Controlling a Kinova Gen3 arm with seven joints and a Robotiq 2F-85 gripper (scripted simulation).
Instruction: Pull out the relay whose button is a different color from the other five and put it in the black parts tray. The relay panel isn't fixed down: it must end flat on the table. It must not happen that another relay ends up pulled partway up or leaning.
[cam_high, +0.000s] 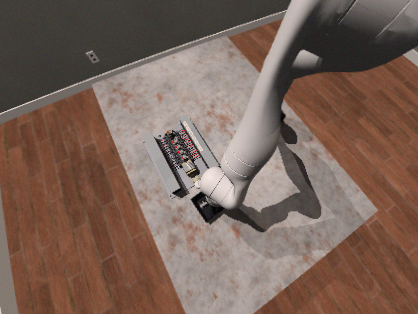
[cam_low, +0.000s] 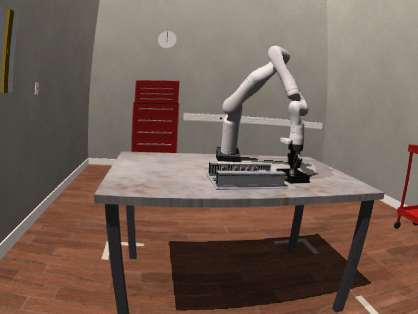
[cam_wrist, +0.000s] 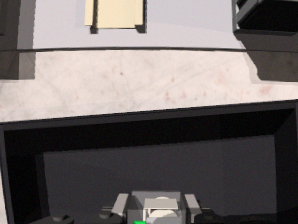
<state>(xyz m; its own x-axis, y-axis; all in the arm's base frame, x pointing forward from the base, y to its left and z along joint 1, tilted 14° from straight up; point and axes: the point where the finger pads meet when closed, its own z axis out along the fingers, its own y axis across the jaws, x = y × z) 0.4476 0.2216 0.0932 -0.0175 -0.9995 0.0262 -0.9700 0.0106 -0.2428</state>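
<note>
Now: the black parts tray 2 cm below my hand. From my hand the other things lie so: grey relay panel 26 cm to the right, 2 cm ahead.
</note>
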